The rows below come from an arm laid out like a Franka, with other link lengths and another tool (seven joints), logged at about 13 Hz.
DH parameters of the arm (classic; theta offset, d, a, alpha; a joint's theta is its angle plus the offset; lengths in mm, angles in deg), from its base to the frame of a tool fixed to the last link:
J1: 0 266.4 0 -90
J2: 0 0 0 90
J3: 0 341.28 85.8 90
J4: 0 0 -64.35 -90
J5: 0 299.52 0 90
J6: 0 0 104.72 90
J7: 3 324.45 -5.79 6.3
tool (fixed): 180 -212.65 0 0
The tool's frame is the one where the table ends.
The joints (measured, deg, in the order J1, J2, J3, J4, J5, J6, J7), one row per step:
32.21 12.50 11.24 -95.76 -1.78 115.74 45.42
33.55 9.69 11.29 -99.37 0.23 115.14 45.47
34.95 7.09 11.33 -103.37 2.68 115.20 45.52
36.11 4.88 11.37 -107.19 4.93 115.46 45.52
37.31 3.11 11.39 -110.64 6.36 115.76 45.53
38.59 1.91 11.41 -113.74 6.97 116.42 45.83
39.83 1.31 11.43 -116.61 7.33 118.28 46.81
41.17 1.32 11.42 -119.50 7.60 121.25 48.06
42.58 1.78 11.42 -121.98 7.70 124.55 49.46
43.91 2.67 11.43 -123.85 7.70 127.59 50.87
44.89 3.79 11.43 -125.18 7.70 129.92 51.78
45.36 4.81 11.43 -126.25 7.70 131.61 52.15
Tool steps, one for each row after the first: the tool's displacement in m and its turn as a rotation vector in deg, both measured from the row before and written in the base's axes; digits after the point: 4 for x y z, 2 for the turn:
-0.0258 0.0006 0.0001 -0.03 2.02 0.85
-0.0257 0.0004 -0.0042 0.27 2.28 0.68
-0.0223 -0.0015 -0.0065 0.11 2.18 0.44
-0.0197 -0.0017 -0.0079 -0.42 1.67 0.67
-0.0170 -0.0007 -0.0099 -0.80 1.07 0.70
-0.0134 0.0012 -0.0114 -0.36 0.44 -0.08
-0.0114 0.0031 -0.0147 -0.04 0.11 -0.38
-0.0101 0.0048 -0.0149 0.12 -0.13 -0.41
-0.0084 0.0058 -0.0146 0.07 -0.08 -0.40
-0.0057 0.0046 -0.0139 -0.16 0.17 -0.18
-0.0027 0.0017 -0.0123 -0.33 0.30 -0.08

